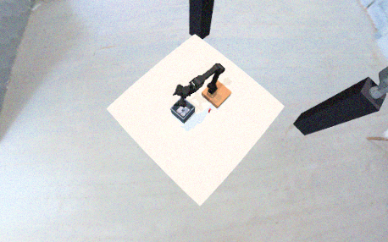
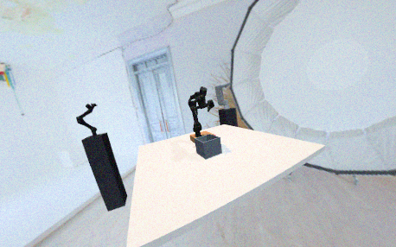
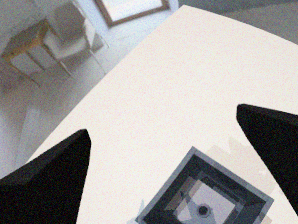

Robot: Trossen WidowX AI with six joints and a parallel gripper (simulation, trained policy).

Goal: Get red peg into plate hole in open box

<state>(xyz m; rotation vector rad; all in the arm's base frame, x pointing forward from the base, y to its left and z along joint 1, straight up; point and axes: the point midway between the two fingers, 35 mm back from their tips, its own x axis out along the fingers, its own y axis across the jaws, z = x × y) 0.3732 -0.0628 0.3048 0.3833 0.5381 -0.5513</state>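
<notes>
Now: the red peg 310 mm below my gripper tip, 240 mm behind it and 200 mm to the left of it. From my gripper tip the other things lie so: grey plate (310 mm below, 60 mm behind, 30 mm to the left).
</notes>
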